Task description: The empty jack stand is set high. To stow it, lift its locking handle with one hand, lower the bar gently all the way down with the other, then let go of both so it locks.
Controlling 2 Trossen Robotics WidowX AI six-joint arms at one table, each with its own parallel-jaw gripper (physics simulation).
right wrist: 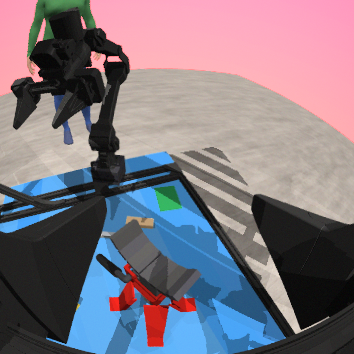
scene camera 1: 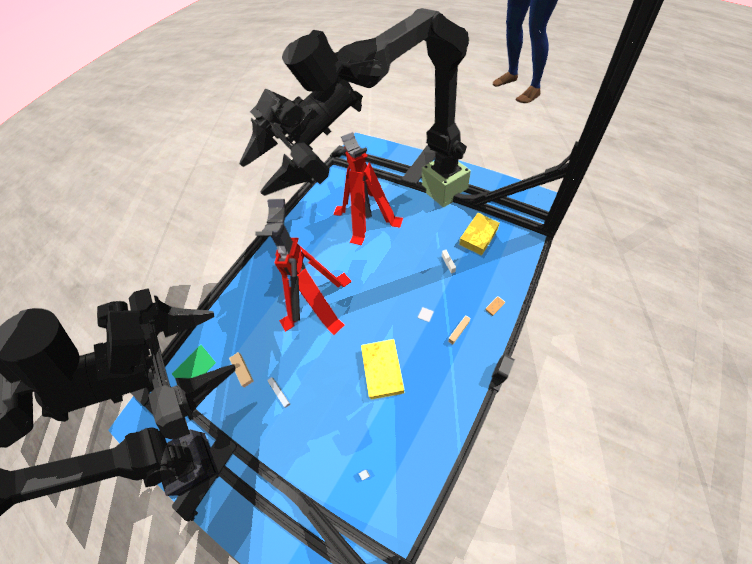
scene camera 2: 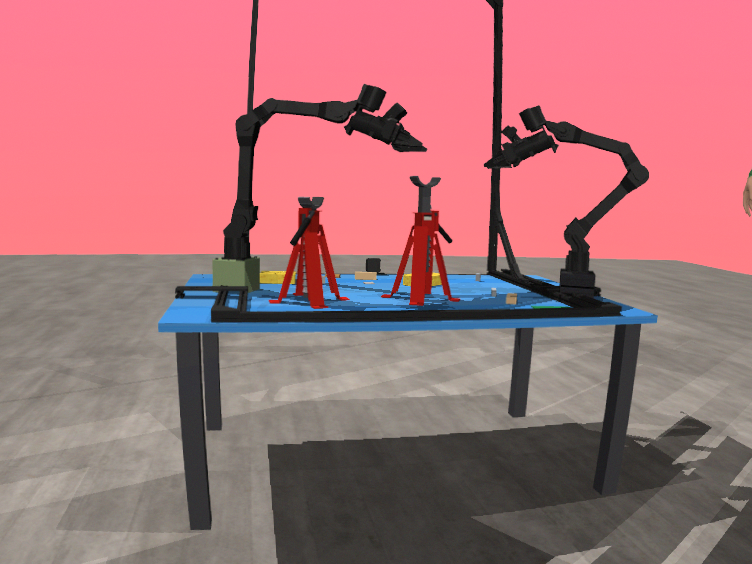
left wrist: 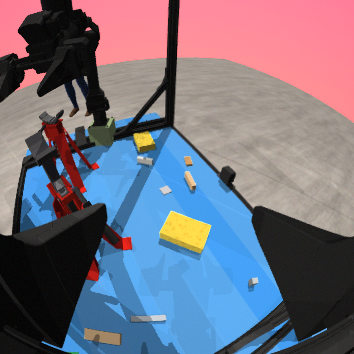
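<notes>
The high-set jack stand (scene camera 1: 311, 294) (scene camera 2: 420, 261) (right wrist: 155, 322) is red, with no load on its grey saddle (scene camera 1: 275, 212) (scene camera 2: 425, 182) (left wrist: 40, 145) (right wrist: 155, 262). Its grey bar (scene camera 2: 424, 200) (left wrist: 51, 171) stands well out of the body. Its dark locking handle (scene camera 1: 294, 294) (scene camera 2: 445, 231) (right wrist: 112, 266) slants down from the top of the body. My right gripper (scene camera 1: 252, 178) (scene camera 2: 425, 148) (right wrist: 180, 203) is open and empty above the saddle, apart from it. My left gripper (scene camera 1: 222, 341) (scene camera 2: 487, 164) (left wrist: 181, 213) (right wrist: 32, 127) is open and empty, off to the handle's side of the stand and above the table.
A second red jack stand (scene camera 1: 357, 194) (scene camera 2: 312, 261) (left wrist: 67, 155) with a low saddle stands beside it. Two yellow sponges (scene camera 1: 382, 369) (scene camera 1: 479, 233), a green block (scene camera 1: 195, 362) (right wrist: 168, 198) and several small wooden and white pieces lie on the blue table. A black frame (scene camera 2: 364, 315) runs around its edge.
</notes>
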